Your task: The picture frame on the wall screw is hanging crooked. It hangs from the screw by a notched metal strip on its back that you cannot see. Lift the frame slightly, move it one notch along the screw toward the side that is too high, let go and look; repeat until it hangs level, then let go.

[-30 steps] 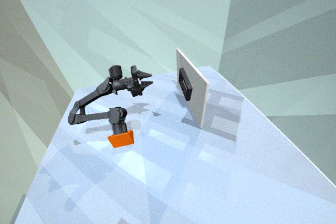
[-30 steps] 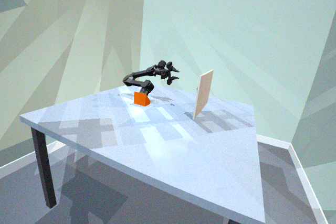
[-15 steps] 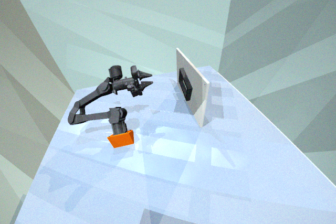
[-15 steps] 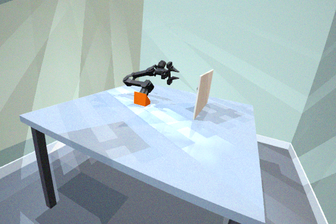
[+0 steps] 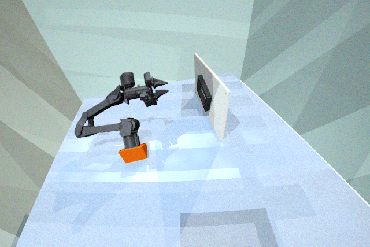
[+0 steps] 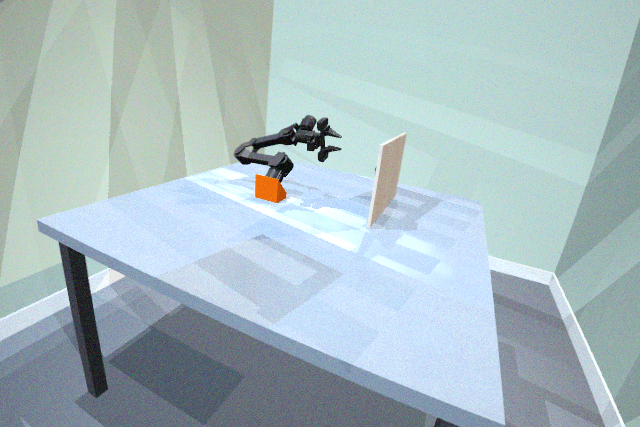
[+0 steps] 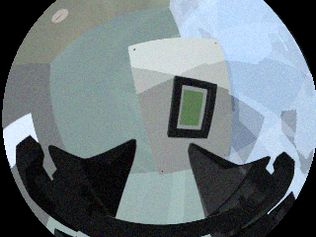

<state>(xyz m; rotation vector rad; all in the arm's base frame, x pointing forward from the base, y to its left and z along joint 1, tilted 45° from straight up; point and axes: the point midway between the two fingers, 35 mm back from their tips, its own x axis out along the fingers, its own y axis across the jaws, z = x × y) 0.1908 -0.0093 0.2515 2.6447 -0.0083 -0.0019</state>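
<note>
Now: the picture frame 200 mm ahead of my gripper tip, 90 mm below it and 20 mm to the left of it. Also, from my gripper tip: wall board: 210 mm ahead, 100 mm below, 20 mm to the left.
</note>
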